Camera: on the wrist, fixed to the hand. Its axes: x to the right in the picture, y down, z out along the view.
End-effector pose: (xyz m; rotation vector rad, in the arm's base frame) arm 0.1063 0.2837 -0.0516 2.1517 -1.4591 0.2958
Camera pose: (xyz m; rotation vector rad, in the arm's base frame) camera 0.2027 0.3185 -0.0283 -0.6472 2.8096 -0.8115
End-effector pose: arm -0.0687 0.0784 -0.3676 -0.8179 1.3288 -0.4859
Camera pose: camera -0.0989 -0.0068 -0.3139 0.5626 1.2474 0.6021
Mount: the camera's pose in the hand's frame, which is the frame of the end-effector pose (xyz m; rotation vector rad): 0.0210 -0.0910 -0.0483 0.3526 -0.2041 1.5794
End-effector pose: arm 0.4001 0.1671 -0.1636 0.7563 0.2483 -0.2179
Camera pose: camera 0.3874 0.1343 -0.2627 1.0688 -0.6268 1.1804
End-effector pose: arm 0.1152 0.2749 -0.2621 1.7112 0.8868 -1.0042
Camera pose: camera 0.0545 0.3509 -0.3021 1.8337 -0.8366 -0.1730
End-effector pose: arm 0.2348 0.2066 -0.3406 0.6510 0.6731 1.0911
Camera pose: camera 0.2562 0.2037 -0.4435 1.6878 0.0323 2.2978
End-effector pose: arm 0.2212 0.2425 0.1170 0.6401 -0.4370 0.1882
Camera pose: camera 0.2836 0.2011 0.0432 0.5251 -1.0528 1.7365
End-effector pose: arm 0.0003 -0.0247 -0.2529 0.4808 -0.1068 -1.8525
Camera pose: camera -0.0679 -0.0058 -0.3307 0.2614 -0.7263 -0.3054
